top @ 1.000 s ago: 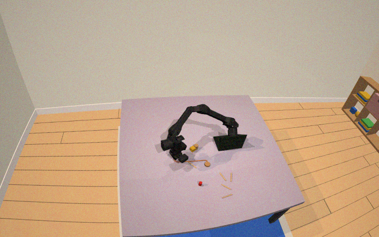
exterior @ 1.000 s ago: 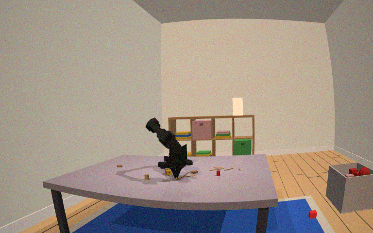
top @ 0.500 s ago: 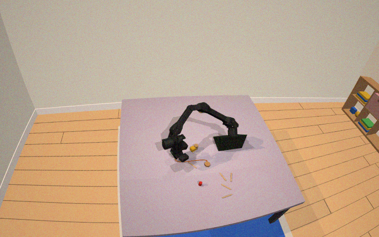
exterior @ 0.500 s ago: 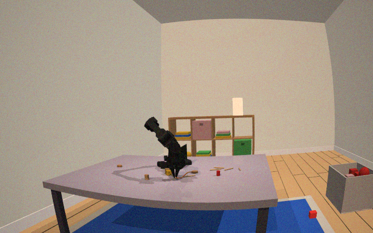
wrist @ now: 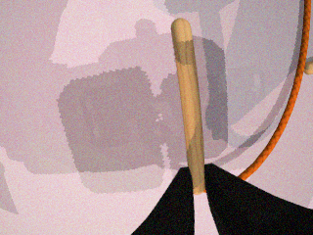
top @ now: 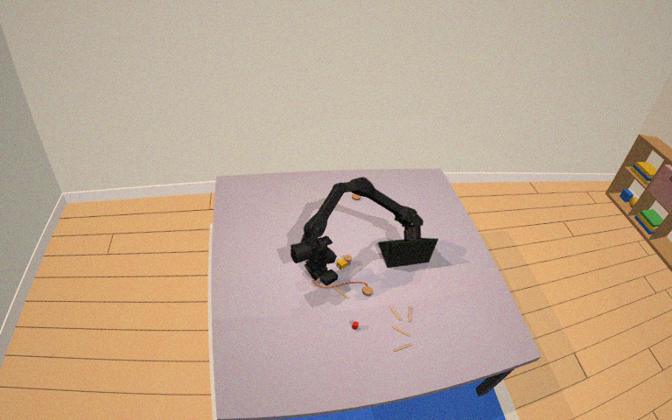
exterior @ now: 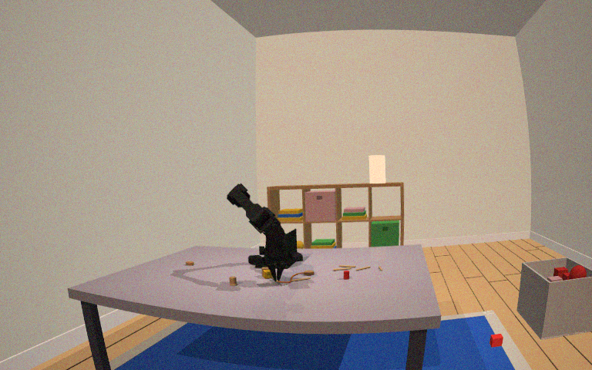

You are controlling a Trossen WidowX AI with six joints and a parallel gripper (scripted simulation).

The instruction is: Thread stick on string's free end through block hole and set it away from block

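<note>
My gripper tip is 130 mm past the yellow block and 60 mm to the left of it. From my gripper tip the other things lie so: wooden cylinder: 160 mm behind, 80 mm to the right; then red piece: 240 mm to the left, 100 mm behind.
</note>
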